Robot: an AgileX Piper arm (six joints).
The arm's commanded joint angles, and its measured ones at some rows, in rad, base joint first. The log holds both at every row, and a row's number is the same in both.
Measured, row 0: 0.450, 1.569, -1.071, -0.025, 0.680, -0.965
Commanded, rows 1 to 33: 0.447, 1.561, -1.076, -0.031, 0.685, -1.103; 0.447, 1.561, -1.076, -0.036, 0.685, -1.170; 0.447, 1.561, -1.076, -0.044, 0.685, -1.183; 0.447, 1.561, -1.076, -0.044, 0.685, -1.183; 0.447, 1.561, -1.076, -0.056, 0.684, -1.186; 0.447, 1.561, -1.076, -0.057, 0.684, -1.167; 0.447, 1.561, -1.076, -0.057, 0.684, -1.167; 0.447, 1.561, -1.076, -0.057, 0.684, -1.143; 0.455, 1.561, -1.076, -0.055, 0.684, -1.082; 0.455, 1.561, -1.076, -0.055, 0.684, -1.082; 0.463, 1.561, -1.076, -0.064, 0.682, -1.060; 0.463, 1.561, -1.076, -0.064, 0.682, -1.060; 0.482, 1.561, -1.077, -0.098, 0.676, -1.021; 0.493, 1.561, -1.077, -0.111, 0.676, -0.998; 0.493, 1.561, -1.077, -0.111, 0.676, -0.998; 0.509, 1.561, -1.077, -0.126, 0.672, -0.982; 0.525, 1.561, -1.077, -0.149, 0.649, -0.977; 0.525, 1.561, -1.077, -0.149, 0.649, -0.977; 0.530, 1.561, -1.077, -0.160, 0.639, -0.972; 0.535, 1.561, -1.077, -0.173, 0.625, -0.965; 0.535, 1.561, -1.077, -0.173, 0.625, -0.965; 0.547, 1.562, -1.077, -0.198, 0.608, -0.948; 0.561, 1.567, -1.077, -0.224, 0.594, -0.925; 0.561, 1.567, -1.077, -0.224, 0.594, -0.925; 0.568, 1.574, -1.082, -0.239, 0.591, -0.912; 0.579, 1.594, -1.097, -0.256, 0.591, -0.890; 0.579, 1.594, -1.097, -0.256, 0.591, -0.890; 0.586, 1.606, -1.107, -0.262, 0.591, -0.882; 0.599, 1.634, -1.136, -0.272, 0.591, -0.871; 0.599, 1.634, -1.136, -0.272, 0.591, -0.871; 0.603, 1.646, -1.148, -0.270, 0.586, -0.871; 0.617, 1.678, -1.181, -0.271, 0.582, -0.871; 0.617, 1.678, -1.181, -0.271, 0.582, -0.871
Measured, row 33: 0.602, 1.642, -1.141, -0.260, 0.598, -0.884
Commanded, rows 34 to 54: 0.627, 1.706, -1.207, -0.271, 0.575, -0.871; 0.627, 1.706, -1.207, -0.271, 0.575, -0.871; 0.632, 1.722, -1.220, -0.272, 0.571, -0.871; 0.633, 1.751, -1.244, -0.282, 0.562, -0.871; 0.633, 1.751, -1.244, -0.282, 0.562, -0.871; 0.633, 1.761, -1.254, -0.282, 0.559, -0.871; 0.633, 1.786, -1.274, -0.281, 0.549, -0.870; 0.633, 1.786, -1.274, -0.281, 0.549, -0.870; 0.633, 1.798, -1.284, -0.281, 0.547, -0.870; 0.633, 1.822, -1.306, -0.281, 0.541, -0.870; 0.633, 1.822, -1.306, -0.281, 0.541, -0.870; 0.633, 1.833, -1.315, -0.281, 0.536, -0.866; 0.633, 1.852, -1.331, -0.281, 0.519, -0.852; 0.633, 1.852, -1.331, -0.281, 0.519, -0.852; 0.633, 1.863, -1.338, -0.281, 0.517, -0.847; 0.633, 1.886, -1.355, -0.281, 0.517, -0.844; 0.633, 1.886, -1.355, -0.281, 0.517, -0.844; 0.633, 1.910, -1.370, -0.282, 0.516, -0.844; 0.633, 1.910, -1.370, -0.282, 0.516, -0.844; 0.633, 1.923, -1.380, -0.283, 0.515, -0.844; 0.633, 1.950, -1.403, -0.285, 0.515, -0.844
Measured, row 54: 0.631, 1.917, -1.374, -0.278, 0.522, -0.855
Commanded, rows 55 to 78: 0.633, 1.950, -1.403, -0.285, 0.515, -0.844; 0.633, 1.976, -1.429, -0.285, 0.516, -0.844; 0.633, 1.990, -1.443, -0.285, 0.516, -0.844; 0.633, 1.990, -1.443, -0.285, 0.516, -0.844; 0.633, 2.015, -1.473, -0.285, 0.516, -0.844; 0.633, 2.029, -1.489, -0.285, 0.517, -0.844; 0.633, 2.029, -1.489, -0.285, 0.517, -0.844; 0.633, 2.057, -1.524, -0.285, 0.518, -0.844; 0.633, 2.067, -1.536, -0.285, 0.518, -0.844; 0.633, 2.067, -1.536, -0.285, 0.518, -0.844; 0.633, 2.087, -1.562, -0.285, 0.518, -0.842; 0.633, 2.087, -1.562, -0.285, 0.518, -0.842; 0.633, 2.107, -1.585, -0.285, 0.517, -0.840; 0.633, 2.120, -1.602, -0.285, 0.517, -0.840; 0.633, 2.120, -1.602, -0.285, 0.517, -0.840; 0.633, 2.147, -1.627, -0.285, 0.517, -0.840; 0.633, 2.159, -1.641, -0.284, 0.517, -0.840; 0.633, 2.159, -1.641, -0.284, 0.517, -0.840; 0.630, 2.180, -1.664, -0.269, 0.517, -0.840; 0.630, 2.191, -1.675, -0.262, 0.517, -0.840; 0.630, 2.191, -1.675, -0.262, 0.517, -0.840; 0.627, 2.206, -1.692, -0.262, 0.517, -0.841; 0.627, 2.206, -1.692, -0.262, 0.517, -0.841; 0.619, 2.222, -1.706, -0.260, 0.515, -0.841
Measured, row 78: 0.627, 2.203, -1.682, -0.271, 0.521, -0.847
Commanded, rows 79 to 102: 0.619, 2.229, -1.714, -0.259, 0.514, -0.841; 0.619, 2.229, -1.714, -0.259, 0.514, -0.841; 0.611, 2.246, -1.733, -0.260, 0.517, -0.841; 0.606, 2.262, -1.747, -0.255, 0.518, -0.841; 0.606, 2.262, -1.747, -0.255, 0.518, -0.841; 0.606, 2.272, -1.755, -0.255, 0.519, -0.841; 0.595, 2.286, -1.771, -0.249, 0.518, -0.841; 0.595, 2.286, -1.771, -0.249, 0.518, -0.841; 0.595, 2.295, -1.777, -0.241, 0.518, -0.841; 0.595, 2.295, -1.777, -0.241, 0.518, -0.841; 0.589, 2.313, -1.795, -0.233, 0.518, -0.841; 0.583, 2.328, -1.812, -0.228, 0.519, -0.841; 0.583, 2.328, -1.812, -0.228, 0.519, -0.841; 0.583, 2.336, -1.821, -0.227, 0.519, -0.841; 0.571, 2.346, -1.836, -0.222, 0.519, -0.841; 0.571, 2.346, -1.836, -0.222, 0.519, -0.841; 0.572, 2.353, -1.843, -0.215, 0.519, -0.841; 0.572, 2.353, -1.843, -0.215, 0.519, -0.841; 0.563, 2.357, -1.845, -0.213, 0.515, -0.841; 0.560, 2.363, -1.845, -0.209, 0.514, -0.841; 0.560, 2.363, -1.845, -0.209, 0.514, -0.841; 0.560, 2.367, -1.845, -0.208, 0.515, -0.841; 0.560, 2.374, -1.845, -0.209, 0.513, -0.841; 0.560, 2.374, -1.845, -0.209, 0.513, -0.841
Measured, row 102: 0.563, 2.362, -1.838, -0.220, 0.519, -0.846
